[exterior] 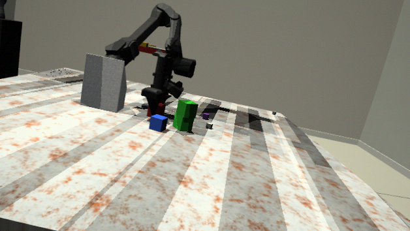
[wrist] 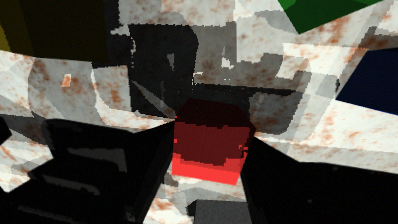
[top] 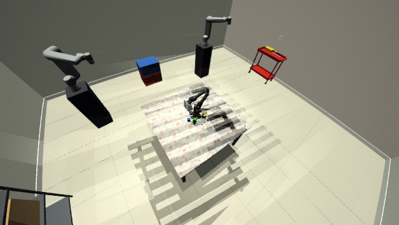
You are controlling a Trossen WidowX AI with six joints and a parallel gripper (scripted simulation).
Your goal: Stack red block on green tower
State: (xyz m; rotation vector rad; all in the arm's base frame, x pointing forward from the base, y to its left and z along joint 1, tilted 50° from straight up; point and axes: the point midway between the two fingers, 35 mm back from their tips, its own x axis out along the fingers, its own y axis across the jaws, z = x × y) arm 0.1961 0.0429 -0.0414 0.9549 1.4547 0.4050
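Now: the blue block 2 cm ahead of my gripper tip, 14 cm to the right of it and 1 cm above it. The rest, counted from my gripper tip: white block (20 cm ahead, 2 cm to the right); then yellow block (11 cm ahead, 10 cm to the left, 2 cm above); then red block (2 cm above).
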